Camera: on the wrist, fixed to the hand. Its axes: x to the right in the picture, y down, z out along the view.
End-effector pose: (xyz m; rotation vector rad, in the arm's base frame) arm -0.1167 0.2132 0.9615 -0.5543 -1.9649 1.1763
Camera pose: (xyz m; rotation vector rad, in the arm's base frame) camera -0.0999 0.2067 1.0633 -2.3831 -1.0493 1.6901
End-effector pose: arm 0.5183 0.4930 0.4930 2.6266 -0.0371 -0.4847
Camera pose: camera 0.5496 0.5898 0.4748 1.7432 -1.7478 0.4256
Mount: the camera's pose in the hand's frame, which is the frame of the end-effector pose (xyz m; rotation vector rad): 0.0249 -0.0927 -0.0384 -0.0586 0.2705 1.6076
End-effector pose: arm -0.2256 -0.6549 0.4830 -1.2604 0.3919 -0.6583
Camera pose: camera -0.2523 -0.7144 0.5632 -0.5571 1.4155 0.5839
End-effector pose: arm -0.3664 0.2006 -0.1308 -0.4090 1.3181 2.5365
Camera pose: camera -0.3523 0.2230 -0.2307 -0.2788 -0.9370 -1.5854
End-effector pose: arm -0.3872 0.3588 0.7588 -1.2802 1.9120 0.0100
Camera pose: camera -0.3428 0.2787 0.8068 0.5253 2.6499 0.7210
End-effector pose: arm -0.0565 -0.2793 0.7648 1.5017 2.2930 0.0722
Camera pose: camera -0.1593 -0.2897 0.7690 2.9172 0.6152 0.7584
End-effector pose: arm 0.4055 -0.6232 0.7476 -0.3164 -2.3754 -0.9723
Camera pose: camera 0.3627 -0.7159 0.7311 -1.6043 -1.1320 -0.2091
